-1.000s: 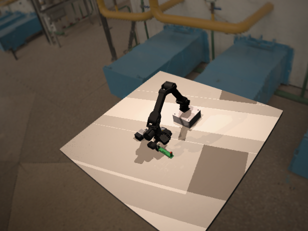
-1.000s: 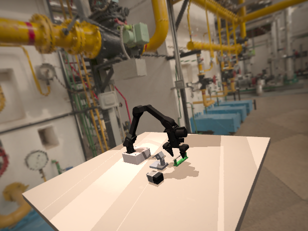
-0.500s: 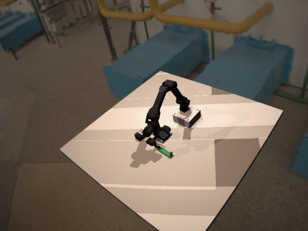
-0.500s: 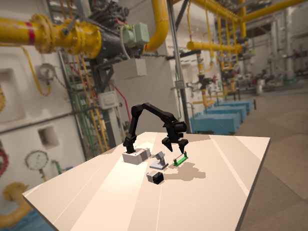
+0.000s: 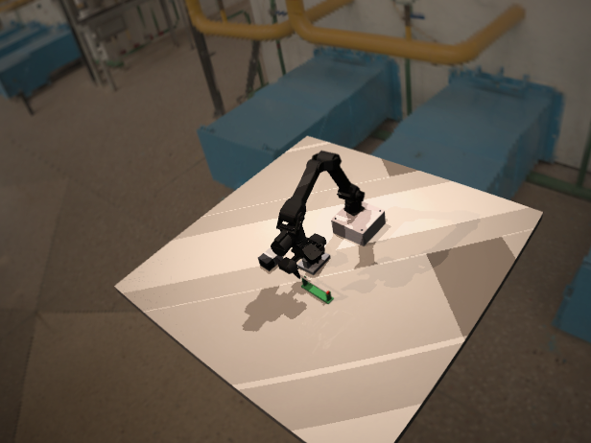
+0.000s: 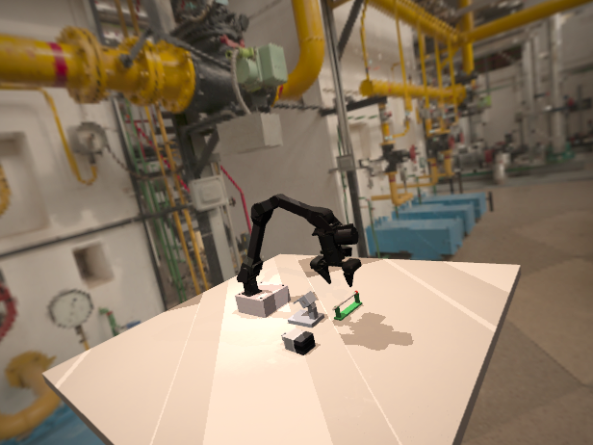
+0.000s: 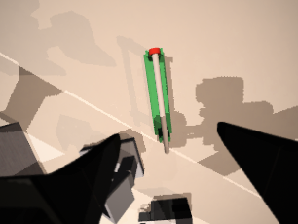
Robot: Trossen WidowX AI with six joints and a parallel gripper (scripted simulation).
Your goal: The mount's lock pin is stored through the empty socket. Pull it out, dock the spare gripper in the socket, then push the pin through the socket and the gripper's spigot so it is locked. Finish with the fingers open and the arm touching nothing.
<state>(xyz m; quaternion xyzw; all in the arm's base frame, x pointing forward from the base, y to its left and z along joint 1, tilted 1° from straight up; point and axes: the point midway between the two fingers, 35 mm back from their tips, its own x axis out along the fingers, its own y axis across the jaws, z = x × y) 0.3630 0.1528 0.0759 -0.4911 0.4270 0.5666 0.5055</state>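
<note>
The spare gripper is 24 cm to the right of my gripper tip, 9 cm below it and 1 cm ahead of it. Round my gripper tip: grey mount (10 cm to the right, 8 cm behind, 6 cm below); then green cradle (9 cm below, 2 cm to the left).
</note>
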